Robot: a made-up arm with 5 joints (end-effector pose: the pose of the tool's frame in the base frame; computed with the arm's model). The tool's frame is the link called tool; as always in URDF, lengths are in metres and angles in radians. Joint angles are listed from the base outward.
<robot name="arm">
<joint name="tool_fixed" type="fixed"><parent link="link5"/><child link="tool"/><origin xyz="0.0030 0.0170 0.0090" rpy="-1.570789 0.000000 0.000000"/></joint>
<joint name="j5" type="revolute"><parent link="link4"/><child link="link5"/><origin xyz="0.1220 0.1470 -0.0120" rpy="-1.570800 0.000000 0.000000"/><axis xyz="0 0 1"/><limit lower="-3.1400" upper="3.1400" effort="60" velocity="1.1"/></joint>
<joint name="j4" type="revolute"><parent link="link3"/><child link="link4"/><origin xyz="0.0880 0.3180 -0.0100" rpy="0.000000 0.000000 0.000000"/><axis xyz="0 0 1"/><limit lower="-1.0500" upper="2.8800" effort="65" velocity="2.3"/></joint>
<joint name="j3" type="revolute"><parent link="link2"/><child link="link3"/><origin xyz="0.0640 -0.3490 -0.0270" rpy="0.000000 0.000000 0.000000"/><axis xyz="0 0 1"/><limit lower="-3.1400" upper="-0.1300" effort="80" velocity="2.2"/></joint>
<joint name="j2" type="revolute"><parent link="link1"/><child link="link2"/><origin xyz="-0.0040 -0.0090 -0.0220" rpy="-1.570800 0.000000 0.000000"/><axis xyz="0 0 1"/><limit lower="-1.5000" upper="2.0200" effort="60" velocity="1.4"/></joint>
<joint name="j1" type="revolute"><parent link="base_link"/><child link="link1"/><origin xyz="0.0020 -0.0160 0.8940" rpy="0.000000 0.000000 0.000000"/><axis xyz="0 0 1"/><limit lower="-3.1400" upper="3.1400" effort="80" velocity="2.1"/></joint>
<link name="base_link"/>
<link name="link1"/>
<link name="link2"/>
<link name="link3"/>
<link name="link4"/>
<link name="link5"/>
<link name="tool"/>
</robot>
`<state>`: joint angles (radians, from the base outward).
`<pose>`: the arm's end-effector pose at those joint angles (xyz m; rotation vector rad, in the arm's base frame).
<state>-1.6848 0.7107 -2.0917 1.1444 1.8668</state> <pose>-0.1377 -0.7444 0.9941 0.3888 2.2132 1.7358</pose>
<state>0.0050 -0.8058 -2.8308 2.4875 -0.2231</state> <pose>-0.2426 -0.0911 1.4515 1.2540 -0.7197 1.0289</pose>
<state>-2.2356 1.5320 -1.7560 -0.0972 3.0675</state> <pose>-0.4405 -0.5136 0.4202 1.2894 0.9768 0.5090</pose>
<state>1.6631 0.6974 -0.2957 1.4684 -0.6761</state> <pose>0.0677 0.0272 0.6883 -0.2630 2.2111 -0.2853</pose>
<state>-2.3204 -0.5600 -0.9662 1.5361 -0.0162</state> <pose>-0.2642 -0.1920 1.1182 0.7778 -1.7247 -1.7321</pose>
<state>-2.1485 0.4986 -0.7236 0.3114 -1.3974</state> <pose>-0.3202 -0.4041 0.6901 1.5753 -0.6081 -0.5800</pose>
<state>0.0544 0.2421 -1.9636 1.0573 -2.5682</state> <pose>0.6438 -0.0232 1.2867 -0.1213 1.4606 1.8223</pose>
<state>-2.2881 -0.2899 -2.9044 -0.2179 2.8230</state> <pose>0.1659 0.2370 1.6575 -0.7797 1.8355 -2.1464</pose>
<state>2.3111 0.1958 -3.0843 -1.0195 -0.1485</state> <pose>0.1101 -0.0241 1.5558 -1.1065 1.2579 -0.1336</pose>
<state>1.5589 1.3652 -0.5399 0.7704 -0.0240</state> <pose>0.0771 0.0008 0.4787 -0.0099 1.5948 -0.0291</pose>
